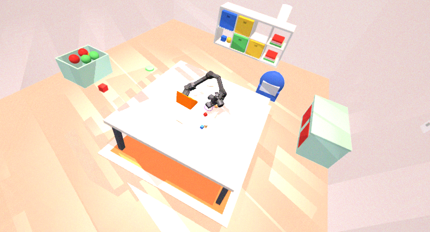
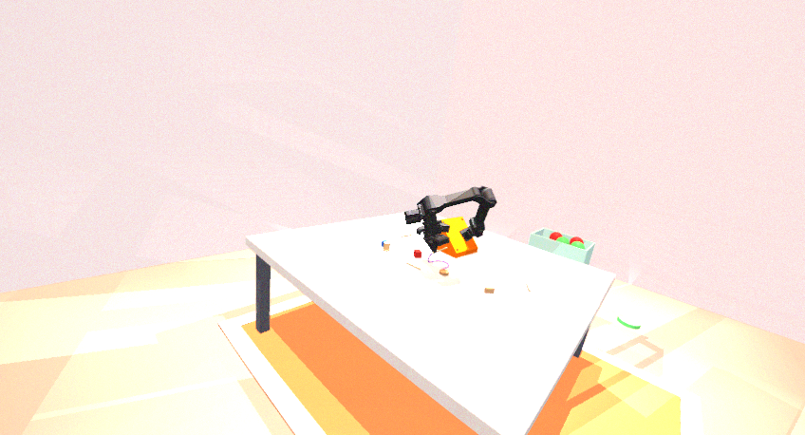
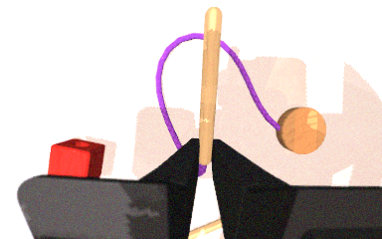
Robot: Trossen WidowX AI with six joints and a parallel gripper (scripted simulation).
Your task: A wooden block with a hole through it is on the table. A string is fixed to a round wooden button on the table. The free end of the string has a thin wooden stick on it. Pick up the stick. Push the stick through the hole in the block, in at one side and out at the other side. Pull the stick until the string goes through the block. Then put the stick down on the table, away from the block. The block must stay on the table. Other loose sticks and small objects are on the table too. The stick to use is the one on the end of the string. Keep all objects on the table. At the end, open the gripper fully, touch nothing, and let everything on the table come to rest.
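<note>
Now: gripper tip 90 mm short of the wooden stick, 50 mm to the left of it and 60 mm above it. The rest, counted from my gripper tip: short wooden cylinder (50 mm ahead, 240 mm to the right, 40 mm below); round wooden button (30 mm ahead, 80 mm to the left, 50 mm below); red cube (10 mm behind, 100 mm to the right, 50 mm below).
</note>
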